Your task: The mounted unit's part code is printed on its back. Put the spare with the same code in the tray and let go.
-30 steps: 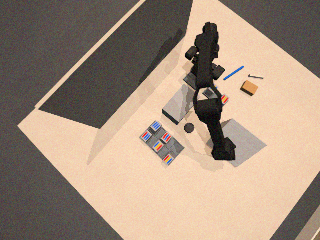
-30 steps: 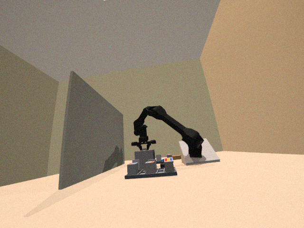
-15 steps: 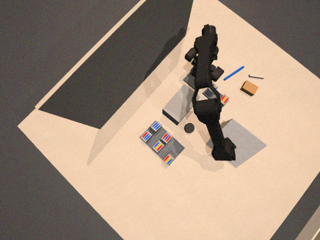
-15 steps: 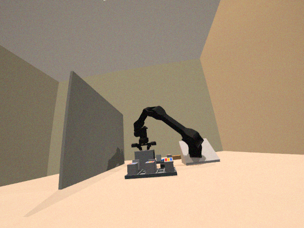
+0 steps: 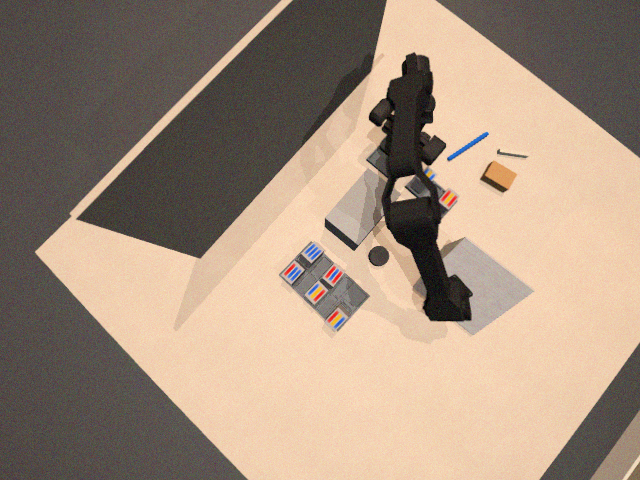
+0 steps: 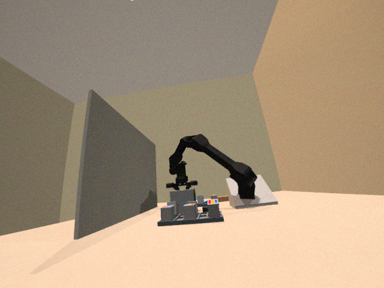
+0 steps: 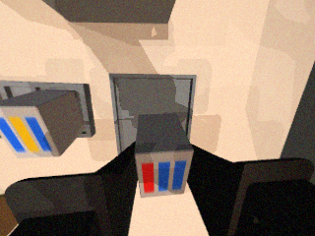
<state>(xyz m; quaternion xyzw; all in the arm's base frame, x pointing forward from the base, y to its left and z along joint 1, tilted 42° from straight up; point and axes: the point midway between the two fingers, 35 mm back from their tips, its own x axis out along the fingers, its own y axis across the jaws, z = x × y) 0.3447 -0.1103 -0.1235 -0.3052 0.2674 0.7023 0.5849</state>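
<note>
My gripper tip is now 30 mm below the grey spare block. Also, from my gripper tip: grey tray (40 mm below); grey mounted unit (200 mm to the left, 60 mm behind, 10 mm above); blue marker pen (160 mm to the right, 120 mm behind, 40 mm below).
</note>
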